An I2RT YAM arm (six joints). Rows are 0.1 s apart.
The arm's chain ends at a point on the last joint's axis. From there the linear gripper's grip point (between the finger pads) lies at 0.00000 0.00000 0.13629 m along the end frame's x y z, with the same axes.
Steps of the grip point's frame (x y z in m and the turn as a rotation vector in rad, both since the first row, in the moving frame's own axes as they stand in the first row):
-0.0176 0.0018 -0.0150 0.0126 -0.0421 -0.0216
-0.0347 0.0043 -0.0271 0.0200 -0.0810 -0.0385
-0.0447 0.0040 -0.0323 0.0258 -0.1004 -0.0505
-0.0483 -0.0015 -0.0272 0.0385 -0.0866 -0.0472
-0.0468 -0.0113 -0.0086 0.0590 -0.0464 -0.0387
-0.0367 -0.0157 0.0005 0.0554 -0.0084 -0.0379
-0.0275 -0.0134 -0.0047 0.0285 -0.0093 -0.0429
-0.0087 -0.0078 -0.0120 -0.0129 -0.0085 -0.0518
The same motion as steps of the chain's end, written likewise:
-0.0118 0.0035 -0.0149 0.0126 -0.0421 -0.0216
-0.0236 0.0068 -0.0266 0.0200 -0.0810 -0.0385
-0.0310 0.0072 -0.0316 0.0258 -0.1004 -0.0505
-0.0364 0.0035 -0.0266 0.0385 -0.0866 -0.0472
-0.0403 -0.0034 -0.0082 0.0590 -0.0464 -0.0387
-0.0354 -0.0082 0.0007 0.0554 -0.0084 -0.0379
-0.0261 -0.0095 -0.0046 0.0285 -0.0093 -0.0429
-0.0076 -0.0096 -0.0120 -0.0129 -0.0085 -0.0518

